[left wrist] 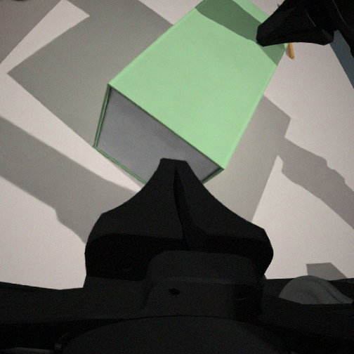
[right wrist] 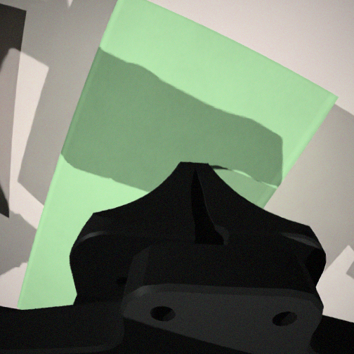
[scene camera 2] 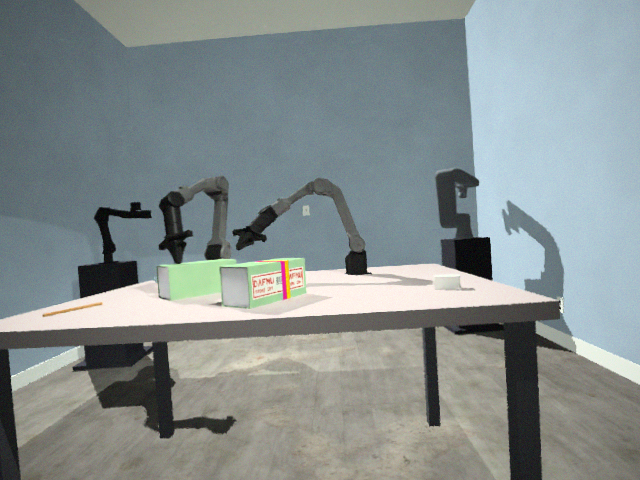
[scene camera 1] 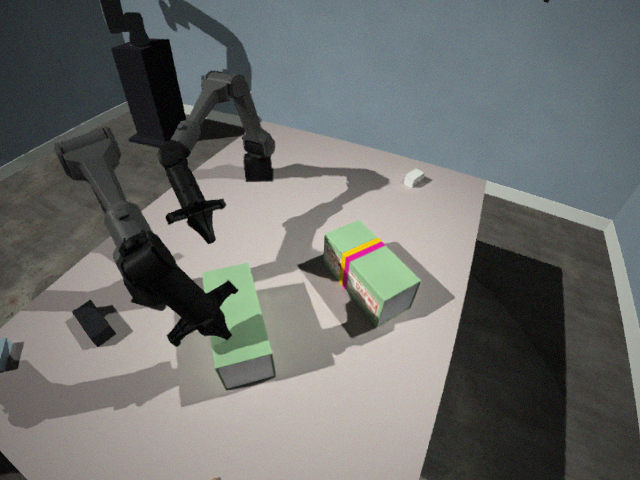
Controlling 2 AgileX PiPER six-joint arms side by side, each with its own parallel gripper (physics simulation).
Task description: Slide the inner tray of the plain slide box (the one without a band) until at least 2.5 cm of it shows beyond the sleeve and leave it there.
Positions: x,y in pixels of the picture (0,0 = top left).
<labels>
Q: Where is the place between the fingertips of the right gripper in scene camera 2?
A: At 178,262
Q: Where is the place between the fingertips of the right gripper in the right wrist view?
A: At 192,181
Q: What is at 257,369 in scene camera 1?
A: An inner tray.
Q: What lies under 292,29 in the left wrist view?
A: The right gripper.
</labels>
